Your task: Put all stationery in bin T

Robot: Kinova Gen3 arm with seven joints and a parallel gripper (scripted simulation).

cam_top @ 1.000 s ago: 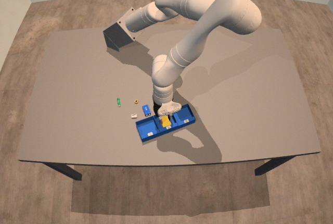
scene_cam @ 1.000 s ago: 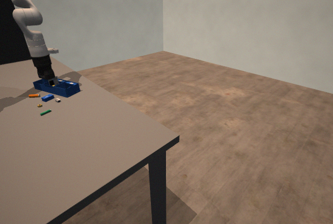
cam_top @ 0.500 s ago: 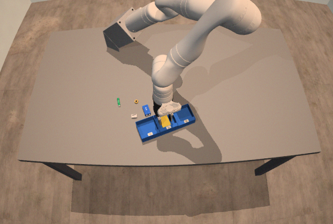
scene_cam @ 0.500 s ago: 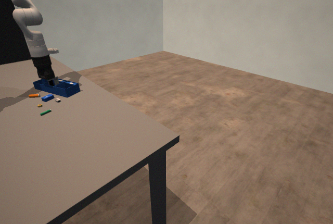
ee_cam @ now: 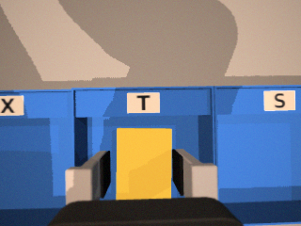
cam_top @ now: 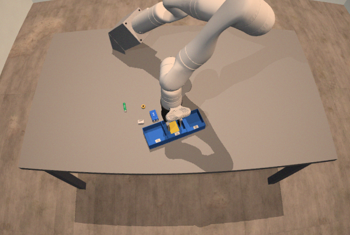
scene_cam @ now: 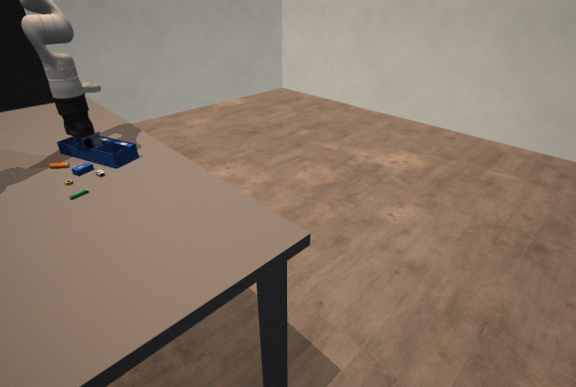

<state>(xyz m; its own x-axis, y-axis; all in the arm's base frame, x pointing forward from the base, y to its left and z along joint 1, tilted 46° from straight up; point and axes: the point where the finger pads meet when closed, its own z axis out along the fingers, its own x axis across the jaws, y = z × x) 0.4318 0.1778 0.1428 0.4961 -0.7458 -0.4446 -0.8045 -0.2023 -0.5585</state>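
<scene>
Now: hand 1 cm short of the blue three-compartment bin and 2 cm above it. Round my hand: blue 9V battery: 3 cm behind, 9 cm to the right, 3 cm below; then yellow pad: 3 cm below; then orange battery: 10 cm behind, 3 cm to the right, 3 cm below.
</scene>
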